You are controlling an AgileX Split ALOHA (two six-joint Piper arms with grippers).
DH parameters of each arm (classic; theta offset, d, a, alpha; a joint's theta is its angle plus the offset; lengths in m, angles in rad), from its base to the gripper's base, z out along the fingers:
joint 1: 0 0.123 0 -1.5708
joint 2: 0.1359 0 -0.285 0
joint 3: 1.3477 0 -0.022 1.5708
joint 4: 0 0.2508 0 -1.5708
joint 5: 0 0 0.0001 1.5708
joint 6: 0 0.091 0 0
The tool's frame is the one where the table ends.
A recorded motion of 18 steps. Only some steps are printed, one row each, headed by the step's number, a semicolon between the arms.
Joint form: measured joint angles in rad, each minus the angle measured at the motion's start. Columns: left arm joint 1, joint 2, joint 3, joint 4, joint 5, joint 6; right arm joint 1, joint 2, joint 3, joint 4, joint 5, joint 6.
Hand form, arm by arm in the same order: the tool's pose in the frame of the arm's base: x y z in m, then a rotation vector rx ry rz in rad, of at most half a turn. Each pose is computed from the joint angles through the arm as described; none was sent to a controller.
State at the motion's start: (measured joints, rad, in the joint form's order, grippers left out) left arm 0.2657 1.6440 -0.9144 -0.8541 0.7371 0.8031; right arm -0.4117 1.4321 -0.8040 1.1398 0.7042 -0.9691
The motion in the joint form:
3: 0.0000 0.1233 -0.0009 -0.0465 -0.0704 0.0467; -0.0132 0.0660 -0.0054 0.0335 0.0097 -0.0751
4: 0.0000 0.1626 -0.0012 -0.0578 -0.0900 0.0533; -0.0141 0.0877 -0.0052 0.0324 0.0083 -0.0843
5: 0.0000 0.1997 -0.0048 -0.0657 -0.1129 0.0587; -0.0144 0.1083 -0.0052 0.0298 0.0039 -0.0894
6: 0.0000 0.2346 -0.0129 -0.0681 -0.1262 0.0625; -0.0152 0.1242 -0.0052 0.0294 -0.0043 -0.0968
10: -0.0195 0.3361 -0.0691 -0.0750 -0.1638 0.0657; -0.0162 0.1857 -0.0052 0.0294 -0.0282 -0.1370
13: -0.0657 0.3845 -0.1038 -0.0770 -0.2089 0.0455; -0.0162 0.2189 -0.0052 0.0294 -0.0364 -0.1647
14: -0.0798 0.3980 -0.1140 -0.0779 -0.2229 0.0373; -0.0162 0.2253 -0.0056 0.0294 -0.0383 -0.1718
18: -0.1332 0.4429 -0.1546 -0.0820 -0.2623 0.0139; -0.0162 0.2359 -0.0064 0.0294 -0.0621 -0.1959
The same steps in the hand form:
3: 0.3170 0.0405 0.1599 -0.1398 2.6526 -0.5980; 0.2785 -0.0656 0.2257 0.2573 2.3230 0.6078
4: 0.3197 0.0420 0.1477 -0.1662 2.6724 -0.5977; 0.2804 -0.0669 0.2195 0.2586 2.3401 0.6114
5: 0.3227 0.0439 0.1365 -0.1896 2.6885 -0.5885; 0.2822 -0.0682 0.2135 0.2635 2.3569 0.6124
6: 0.3258 0.0455 0.1268 -0.2027 2.7054 -0.5842; 0.2836 -0.0697 0.2088 0.2675 2.3680 0.6068
10: 0.3421 0.0451 0.1038 -0.2107 2.7327 -0.5659; 0.2886 -0.0739 0.1906 0.2630 2.4122 0.5908
13: 0.3541 0.0342 0.0933 -0.1983 2.7392 -0.5363; 0.2907 -0.0755 0.1806 0.2494 2.4370 0.5858
14: 0.3575 0.0306 0.0904 -0.1973 2.7399 -0.5274; 0.2911 -0.0758 0.1788 0.2444 2.4414 0.5835
18: 0.3701 0.0155 0.0819 -0.1761 2.7386 -0.5062; 0.2925 -0.0782 0.1754 0.2305 2.4468 0.5495

